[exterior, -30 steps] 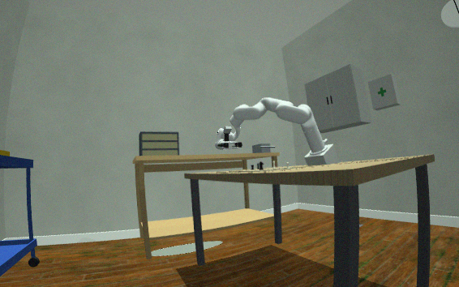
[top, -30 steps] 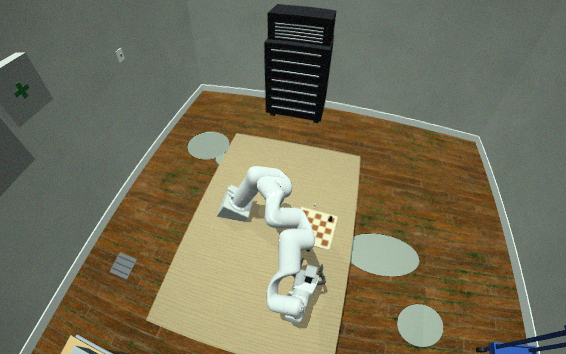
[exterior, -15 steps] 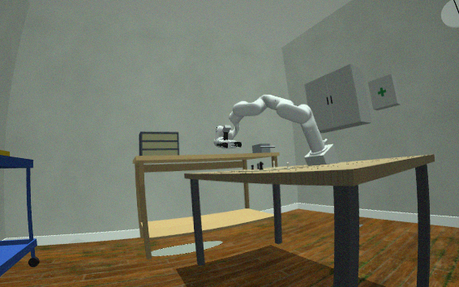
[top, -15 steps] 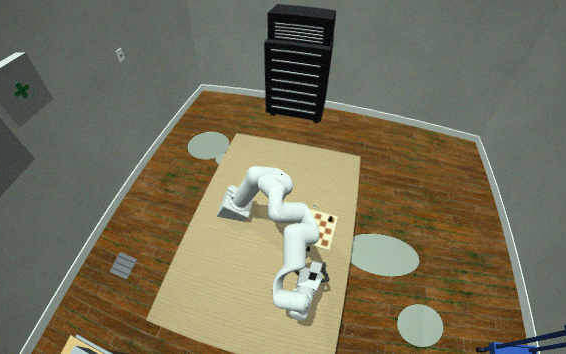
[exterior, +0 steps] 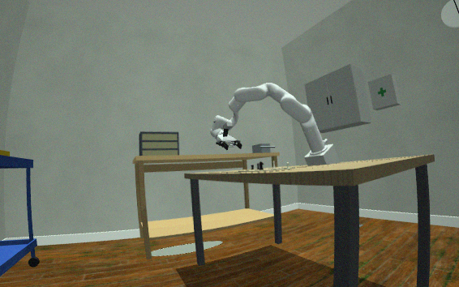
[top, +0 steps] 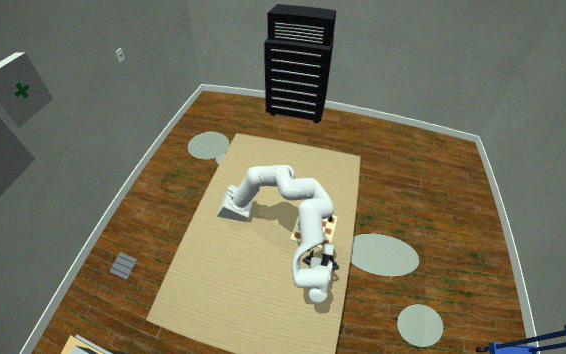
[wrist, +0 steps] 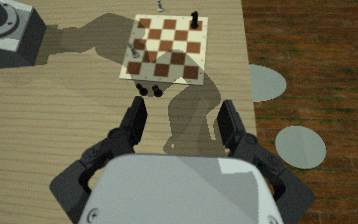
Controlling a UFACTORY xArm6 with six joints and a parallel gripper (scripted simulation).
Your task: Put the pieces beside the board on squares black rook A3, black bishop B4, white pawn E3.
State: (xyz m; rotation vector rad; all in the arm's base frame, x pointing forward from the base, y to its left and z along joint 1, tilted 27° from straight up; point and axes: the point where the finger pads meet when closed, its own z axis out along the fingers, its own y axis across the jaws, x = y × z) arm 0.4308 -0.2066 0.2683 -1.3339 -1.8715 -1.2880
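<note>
Right now the black chess piece is 130 mm below my hand, 80 mm to the left of it and 80 mm behind it. Round my hand: chessboard 220 mm to the left, 150 mm below, 80 mm behind; white pawn 350 mm to the left, 140 mm below, 120 mm behind.
</note>
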